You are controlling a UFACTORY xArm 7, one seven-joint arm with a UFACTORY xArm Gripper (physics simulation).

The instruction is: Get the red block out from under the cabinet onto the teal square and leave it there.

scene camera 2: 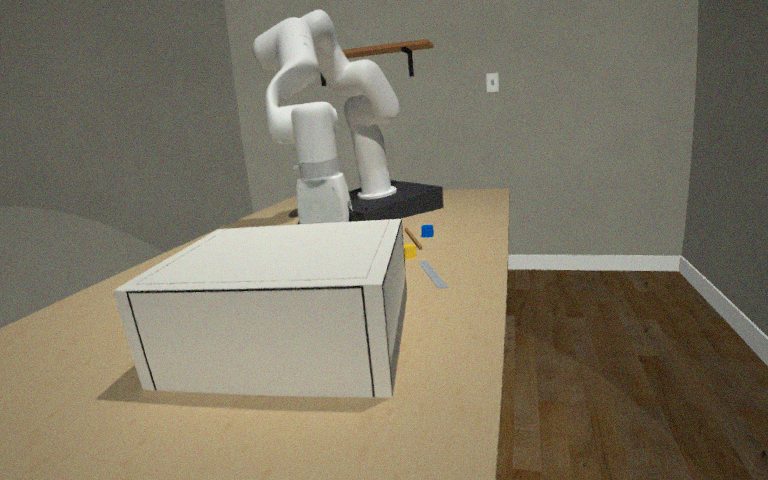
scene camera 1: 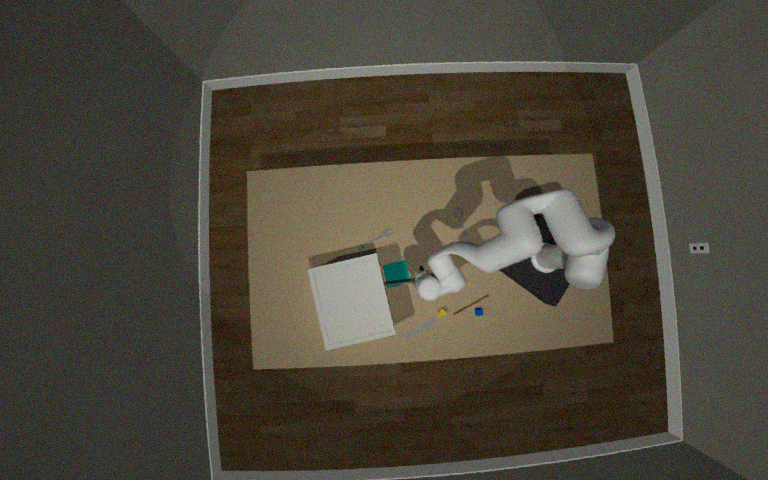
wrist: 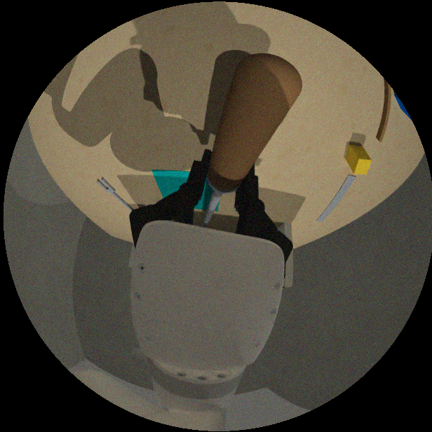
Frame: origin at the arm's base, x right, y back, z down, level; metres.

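Where they show: arm's base at its link origin: (scene camera 2: 377, 194) (scene camera 1: 545, 257).
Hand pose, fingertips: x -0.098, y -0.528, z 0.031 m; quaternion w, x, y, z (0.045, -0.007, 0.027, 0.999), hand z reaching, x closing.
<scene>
Each offset is from my fingertips to the top centre of the thing. "*": to the spot under its first point.
The white cabinet @(dx -0.067, dy -0.280, dz -0.113 m) (scene camera 1: 351, 302) (scene camera 2: 249, 339) stands on the table. The teal square @(* dx +0.040, dy -0.107, dz +0.022 m) (scene camera 1: 395, 271) (wrist: 170, 184) lies beside its robot-facing side. My gripper (scene camera 1: 420, 276) (wrist: 225, 163) is shut on a tool with a thick brown handle (wrist: 257, 110) and a thin grey shaft @(* dx -0.004, dy -0.079, dz -0.010 m) (scene camera 1: 402, 281) (wrist: 212, 206). The gripper is on the robot's side of the square. The shaft crosses above the square's lower part in scene camera 1 and reaches the cabinet edge; its far end is hidden. In scene camera 2 the cabinet hides the fingers. The red block does not show in any view.
A yellow block @(dx -0.132, dy +0.091, dz -0.002 m) (scene camera 1: 442, 311) (scene camera 2: 410, 251) (wrist: 358, 159), a blue block @(dx -0.134, dy +0.250, dz -0.002 m) (scene camera 1: 479, 311) (scene camera 2: 427, 230), a brown stick @(dx -0.104, dy +0.220, dz +0.016 m) (scene camera 1: 471, 304) (scene camera 2: 413, 238) and a flat grey strip @(dx -0.205, dy -0.001, dz +0.022 m) (scene camera 1: 420, 328) (scene camera 2: 433, 274) (wrist: 336, 198) lie to one side. A fork-like utensil @(dx +0.177, dy -0.193, dz +0.015 m) (scene camera 1: 376, 238) (wrist: 106, 185) lies near the cabinet's other side.
</scene>
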